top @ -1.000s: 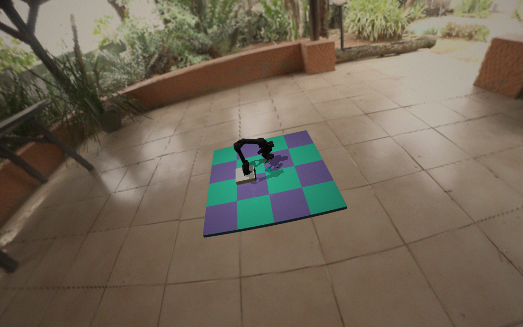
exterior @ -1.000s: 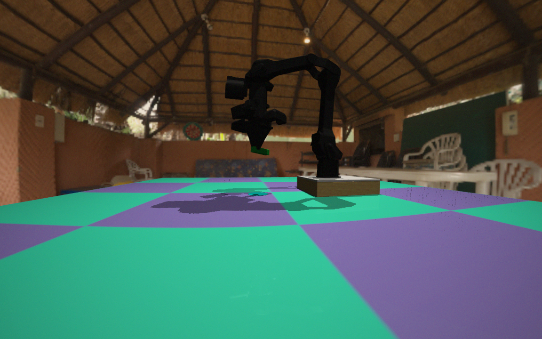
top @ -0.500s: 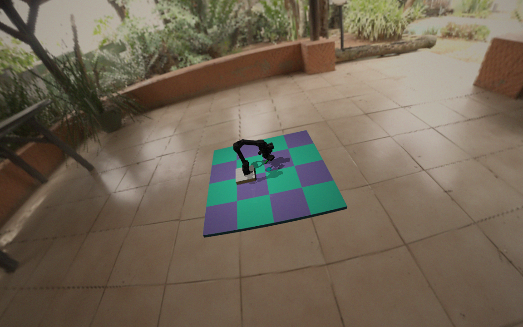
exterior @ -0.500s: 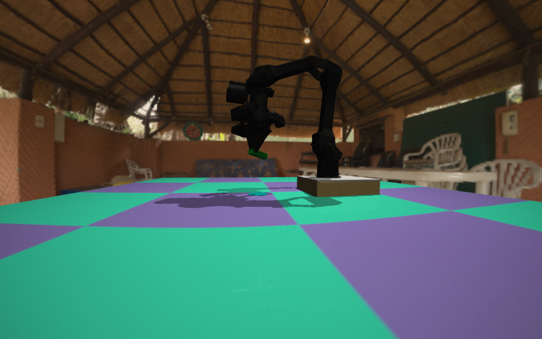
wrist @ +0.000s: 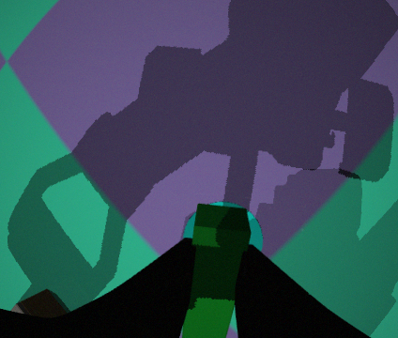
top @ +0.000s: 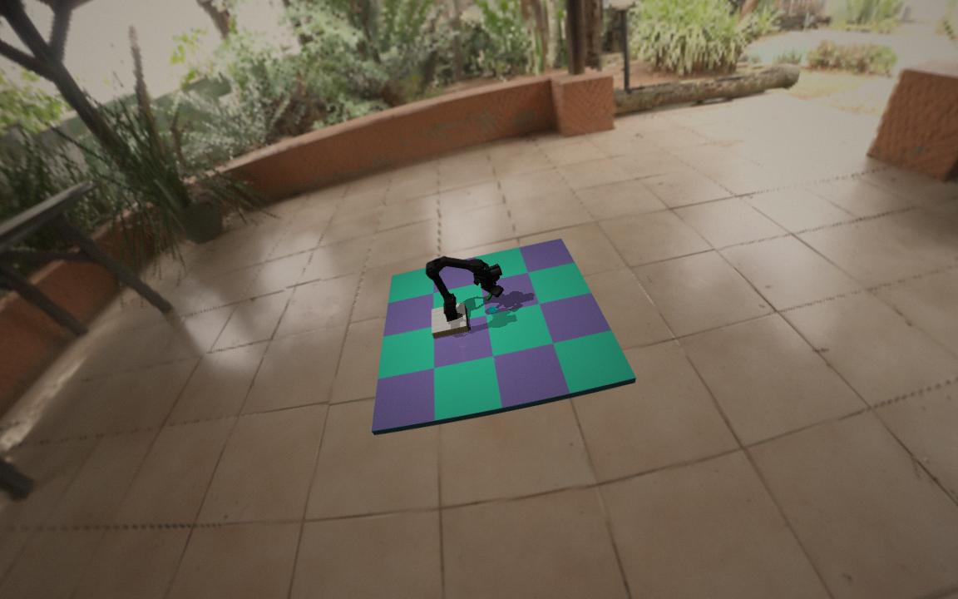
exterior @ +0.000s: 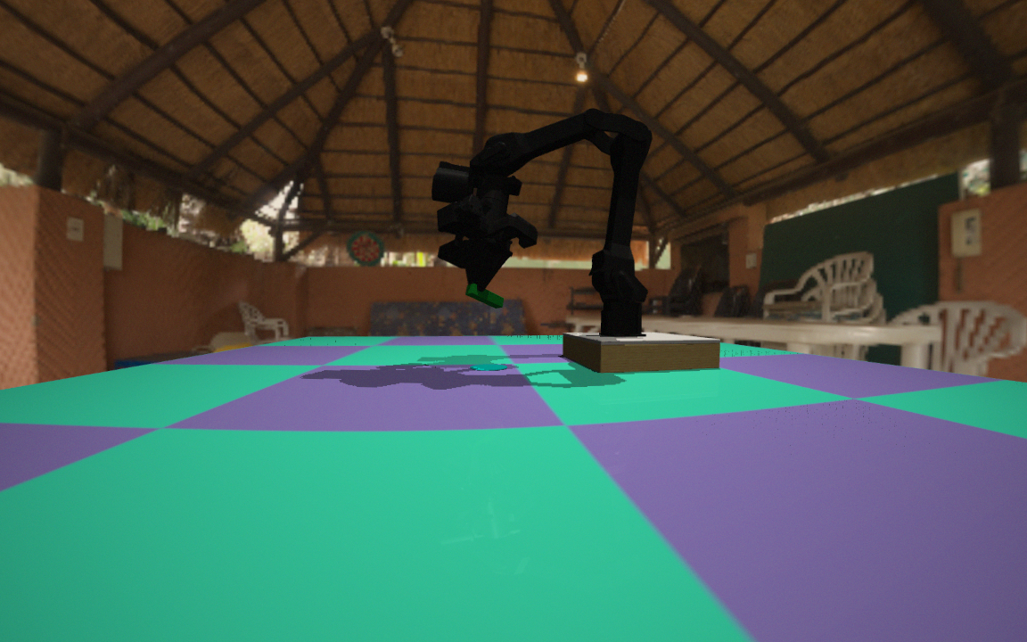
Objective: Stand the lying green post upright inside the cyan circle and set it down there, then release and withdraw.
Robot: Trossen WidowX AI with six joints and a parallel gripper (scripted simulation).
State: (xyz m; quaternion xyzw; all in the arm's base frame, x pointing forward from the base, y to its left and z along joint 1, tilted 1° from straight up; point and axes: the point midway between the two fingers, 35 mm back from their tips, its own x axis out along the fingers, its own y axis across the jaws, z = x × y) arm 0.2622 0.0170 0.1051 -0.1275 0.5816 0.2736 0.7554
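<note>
Right now the cyan circle is 2 cm behind my gripper tip, 1 cm to the right of it and 12 cm below it. Also, from my gripper tip: green post: 2 cm behind, 1 cm to the right, 1 cm below.
</note>
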